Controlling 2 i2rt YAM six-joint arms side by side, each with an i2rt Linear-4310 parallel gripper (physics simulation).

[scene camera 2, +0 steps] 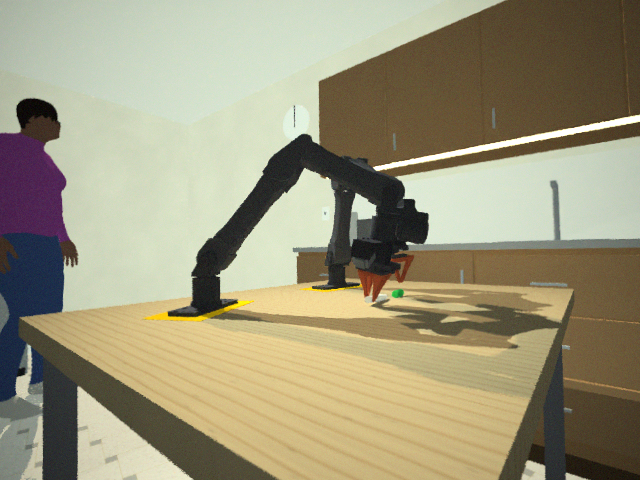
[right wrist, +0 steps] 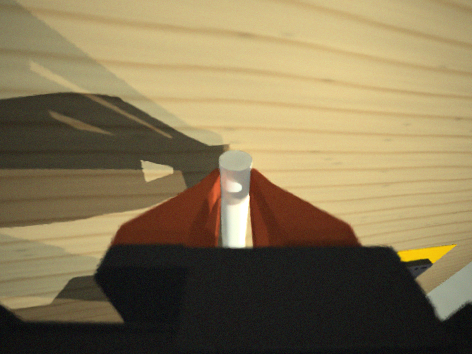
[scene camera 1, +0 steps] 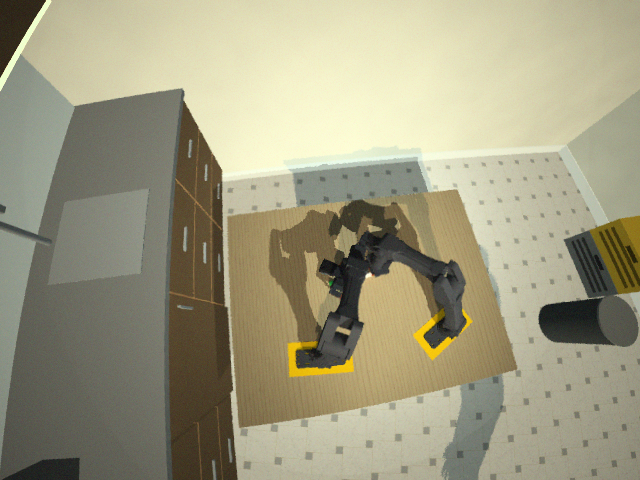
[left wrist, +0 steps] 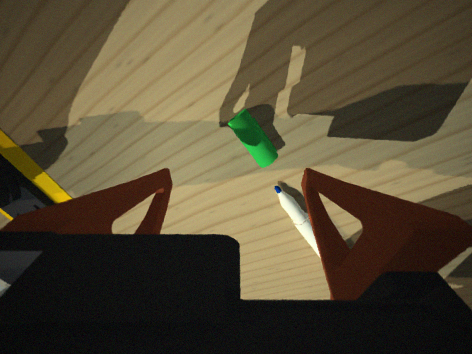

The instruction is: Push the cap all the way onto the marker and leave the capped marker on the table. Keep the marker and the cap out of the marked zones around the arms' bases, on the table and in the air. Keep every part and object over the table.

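Places are measured from the left arm's base along level axes (x left, y back, z up), in millimetres.
Pixels of known places: left gripper, fingertip midpoint: (scene camera 2: 391,279) (left wrist: 236,176); right gripper, fingertip midpoint: (scene camera 2: 370,300) (right wrist: 235,177) (scene camera 1: 372,273); left arm's base at its link origin: (scene camera 2: 337,287) (left wrist: 0,176); right arm's base at its link origin: (scene camera 2: 206,309) (scene camera 1: 443,328).
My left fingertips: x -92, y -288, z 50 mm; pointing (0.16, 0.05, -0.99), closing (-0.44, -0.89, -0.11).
Ahead of a thing's pixels: the offset from my left fingertips to its top centre. "pt": to the spot under its first point. Level surfaces: height alone.
The green cap @[dx +9, dy -16, dz -31 mm] (scene camera 1: 330,283) (scene camera 2: 397,293) (left wrist: 254,139) lies on its side on the table, apart from the marker. The white marker @[dx -111, dy -31, dz -25 mm] (scene camera 2: 381,298) (left wrist: 300,219) (right wrist: 235,200) has its blue tip pointing roughly towards the cap in the left wrist view. My right gripper (scene camera 2: 373,299) (right wrist: 235,177) is shut on the marker, close above the table. My left gripper (left wrist: 236,176) is open and empty; in the left wrist view the cap lies beyond its fingertips, and its right-hand finger hides part of the marker. In scene camera 1 the arms hide most of the marker.
The wooden table @[dz -50 mm] (scene camera 1: 392,382) (scene camera 2: 258,403) bears yellow marked zones @[pt dx +201, dy +342, dz -48 mm] (scene camera 1: 294,373) @[dx -452, dy +221, dz -48 mm] (scene camera 1: 433,356) (scene camera 2: 191,317) around the arm bases. The forearms stand close together above the marker. Cabinets (scene camera 1: 199,361) stand beside the table, and a person (scene camera 2: 31,191) stands behind it in scene camera 2.
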